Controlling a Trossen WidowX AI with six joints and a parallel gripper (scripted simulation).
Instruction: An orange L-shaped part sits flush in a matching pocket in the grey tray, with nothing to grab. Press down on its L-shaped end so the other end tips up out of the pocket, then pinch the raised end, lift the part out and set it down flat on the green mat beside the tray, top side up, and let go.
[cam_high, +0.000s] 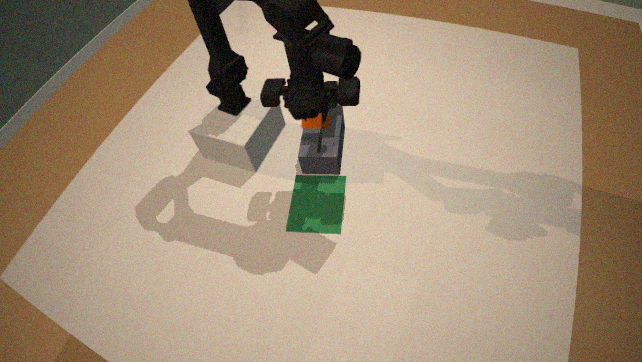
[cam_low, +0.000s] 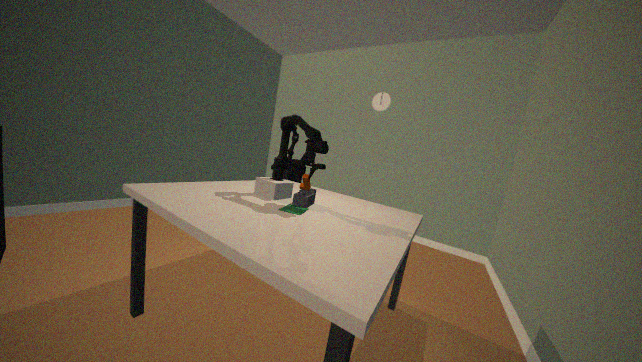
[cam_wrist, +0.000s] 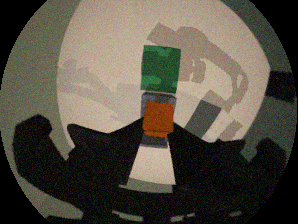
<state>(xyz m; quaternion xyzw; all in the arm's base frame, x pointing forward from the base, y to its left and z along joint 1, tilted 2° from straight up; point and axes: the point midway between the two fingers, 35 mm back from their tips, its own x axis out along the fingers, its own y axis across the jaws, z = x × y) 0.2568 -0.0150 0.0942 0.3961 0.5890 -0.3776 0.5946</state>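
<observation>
The green mat is 170 mm below my gripper tip, 100 mm to the right of it and 30 mm ahead of it. The rest, counted from my gripper tip: orange L-shaped part: 30 mm below, 30 mm behind, 20 mm to the left.
</observation>
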